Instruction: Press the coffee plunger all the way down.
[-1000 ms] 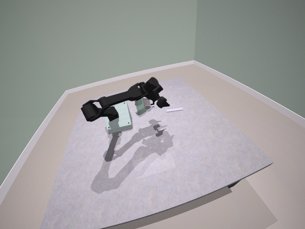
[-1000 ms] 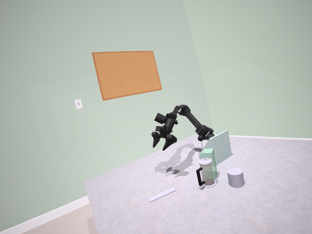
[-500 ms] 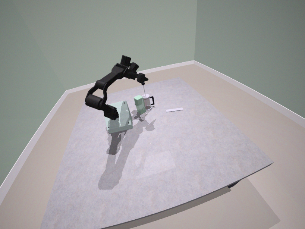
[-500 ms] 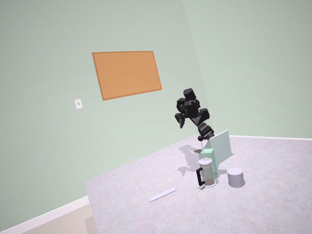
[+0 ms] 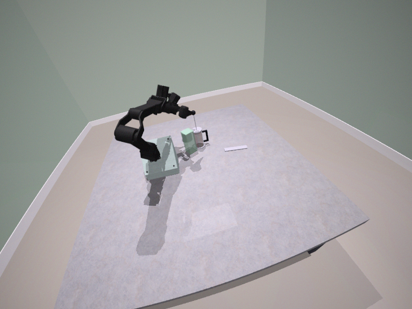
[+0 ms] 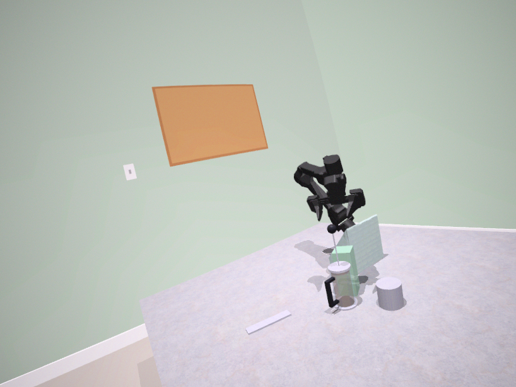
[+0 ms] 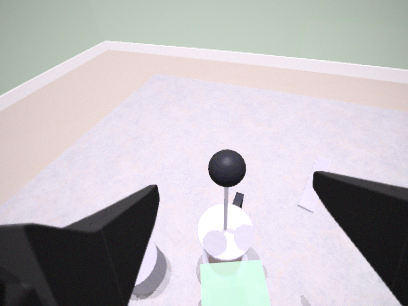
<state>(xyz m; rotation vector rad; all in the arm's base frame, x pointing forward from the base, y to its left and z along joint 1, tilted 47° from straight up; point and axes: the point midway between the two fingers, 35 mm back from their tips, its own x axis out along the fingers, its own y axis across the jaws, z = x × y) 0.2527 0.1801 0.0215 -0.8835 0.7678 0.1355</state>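
Now: gripper tip 4 cm short of the glass coffee press, 1 cm to the right of it and 15 cm above it. From my gripper tip the other things lie so: pale green box: 4 cm behind, 2 cm to the right, 20 cm below.
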